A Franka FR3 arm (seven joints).
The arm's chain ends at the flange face. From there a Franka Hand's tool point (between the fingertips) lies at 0.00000 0.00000 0.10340 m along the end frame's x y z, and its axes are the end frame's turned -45 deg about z.
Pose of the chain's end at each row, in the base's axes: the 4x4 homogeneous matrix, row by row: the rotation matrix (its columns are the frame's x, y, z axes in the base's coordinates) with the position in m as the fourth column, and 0 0 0 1 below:
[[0.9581, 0.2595, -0.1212, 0.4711], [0.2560, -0.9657, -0.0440, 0.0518], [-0.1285, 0.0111, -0.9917, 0.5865], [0, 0, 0, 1]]
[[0.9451, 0.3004, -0.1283, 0.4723], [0.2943, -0.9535, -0.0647, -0.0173], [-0.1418, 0.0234, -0.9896, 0.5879], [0, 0, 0, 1]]
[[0.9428, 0.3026, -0.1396, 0.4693], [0.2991, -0.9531, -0.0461, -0.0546], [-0.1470, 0.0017, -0.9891, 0.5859], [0, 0, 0, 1]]
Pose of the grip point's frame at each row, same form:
[[0.4940, 0.8610, -0.1212, 0.4586], [0.8639, -0.5018, -0.0440, 0.0473], [-0.0987, -0.0830, -0.9917, 0.4840], [0, 0, 0, 1]]
[[0.4559, 0.8807, -0.1283, 0.4590], [0.8823, -0.4661, -0.0647, -0.0240], [-0.1168, -0.0837, -0.9896, 0.4856], [0, 0, 0, 1]]
[[0.4527, 0.8806, -0.1396, 0.4549], [0.8854, -0.4624, -0.0461, -0.0594], [-0.1051, -0.1027, -0.9891, 0.4836], [0, 0, 0, 1]]

